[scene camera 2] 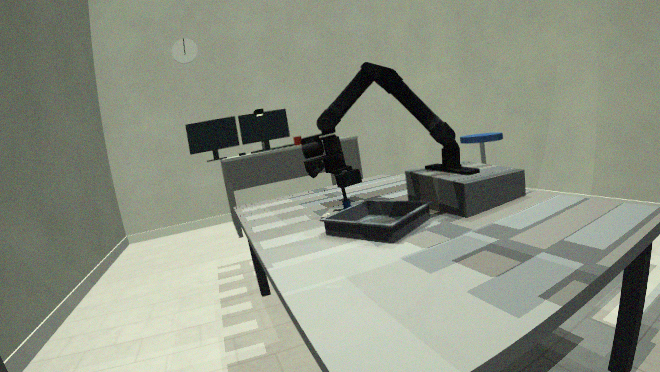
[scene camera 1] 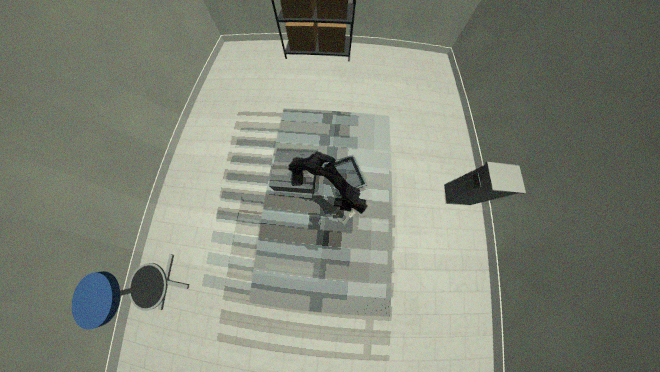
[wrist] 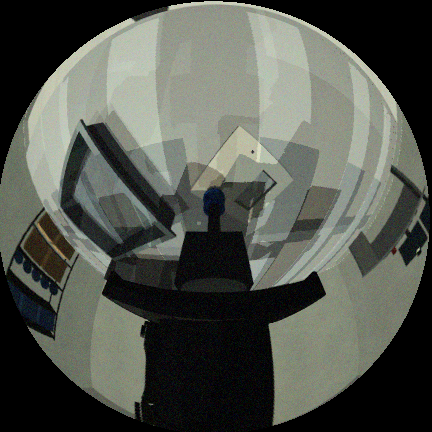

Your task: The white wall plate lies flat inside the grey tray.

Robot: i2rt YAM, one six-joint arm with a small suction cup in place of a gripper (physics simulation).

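Observation:
The white wall plate point(wrist: 238, 155) point(scene camera 1: 349, 216) point(scene camera 2: 325, 215) lies flat on the patterned table point(scene camera 2: 415, 296), just outside the grey tray point(scene camera 2: 364, 229) point(scene camera 1: 353, 159) point(wrist: 128, 169). The tray is empty. My suction cup point(wrist: 213, 201) point(scene camera 2: 345, 204) point(scene camera 1: 347, 207) is lowered close over the near corner of the plate, beside the tray's corner. I cannot tell whether it touches the plate. Nothing hangs from the cup. In the overhead view the arm hides most of the plate.
The arm stands on a grey block point(scene camera 2: 466, 190) behind the tray. Off the table are a desk point(scene camera 2: 276, 164) with two monitors, a blue stool point(scene camera 2: 480, 137) point(scene camera 1: 94, 300), a shelf rack point(scene camera 1: 278, 27) and a box point(scene camera 1: 503, 178).

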